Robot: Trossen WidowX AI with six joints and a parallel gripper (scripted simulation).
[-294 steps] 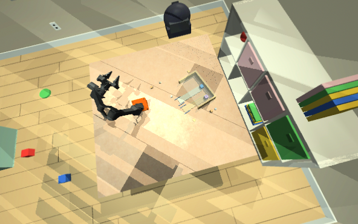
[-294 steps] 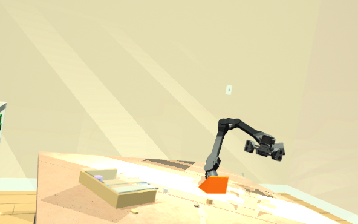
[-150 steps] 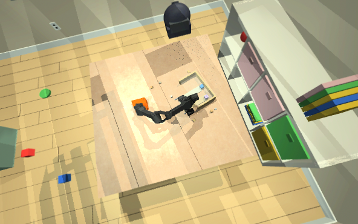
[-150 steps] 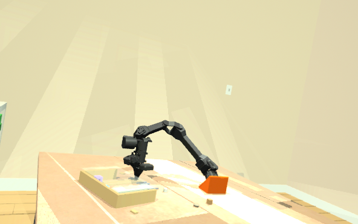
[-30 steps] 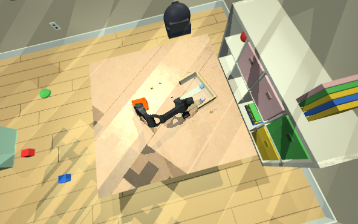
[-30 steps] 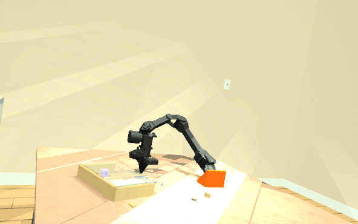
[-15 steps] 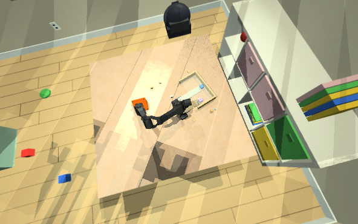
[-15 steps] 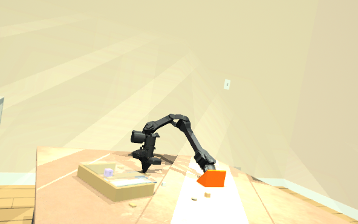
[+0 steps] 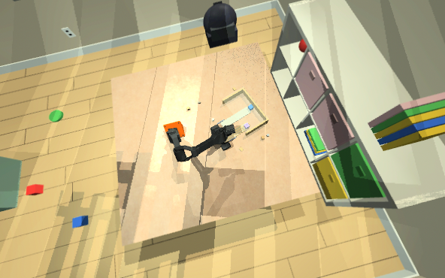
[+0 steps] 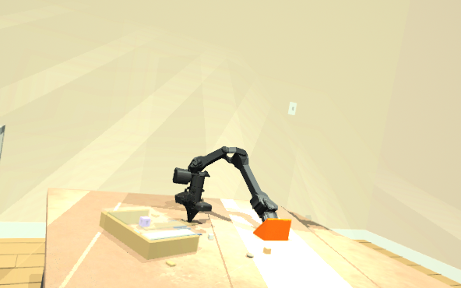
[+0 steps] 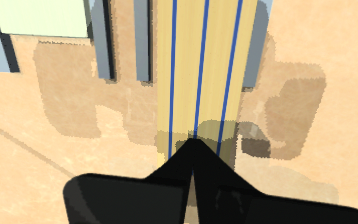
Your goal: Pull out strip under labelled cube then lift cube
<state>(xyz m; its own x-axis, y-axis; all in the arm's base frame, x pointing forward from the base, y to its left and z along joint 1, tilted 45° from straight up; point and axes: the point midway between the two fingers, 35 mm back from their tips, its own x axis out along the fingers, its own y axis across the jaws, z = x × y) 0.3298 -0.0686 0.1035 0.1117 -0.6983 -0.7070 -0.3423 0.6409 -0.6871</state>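
Right now my gripper tip is 20 cm short of the lilac cube, 7 cm to the right of it and 2 cm below it. Round my gripper tip: pale green strip: 14 cm ahead, 16 cm to the left.
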